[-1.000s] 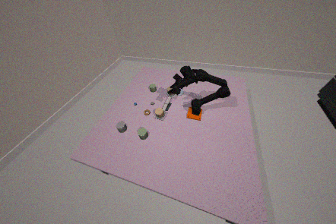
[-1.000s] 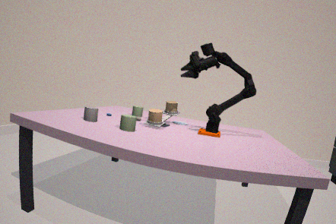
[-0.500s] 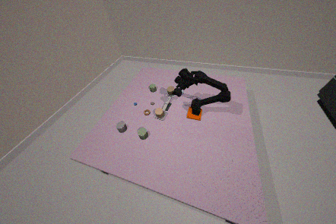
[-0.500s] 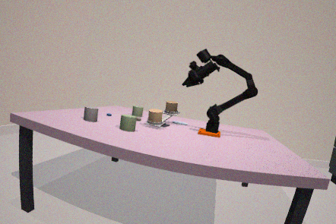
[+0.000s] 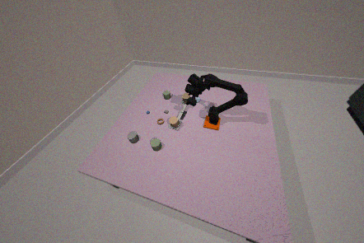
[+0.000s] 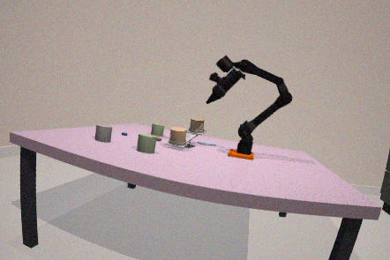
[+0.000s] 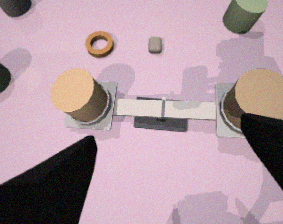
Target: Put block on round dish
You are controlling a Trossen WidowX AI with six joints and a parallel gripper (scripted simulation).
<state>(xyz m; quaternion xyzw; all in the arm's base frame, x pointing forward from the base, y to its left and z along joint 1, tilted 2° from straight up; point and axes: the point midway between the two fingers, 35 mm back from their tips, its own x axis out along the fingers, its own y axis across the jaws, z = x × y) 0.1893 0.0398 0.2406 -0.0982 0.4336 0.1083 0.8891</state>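
The cup lies 170 mm below my gripper tip, 140 mm to the left of it and 70 mm ahead of it. Also, from my gripper tip: balance: 190 mm below, 80 mm ahead, 10 mm to the right; then round pale blue dish: 250 mm to the right, 230 mm below, 50 mm ahead; then grey block: 190 mm below, 120 mm to the left, 70 mm ahead.
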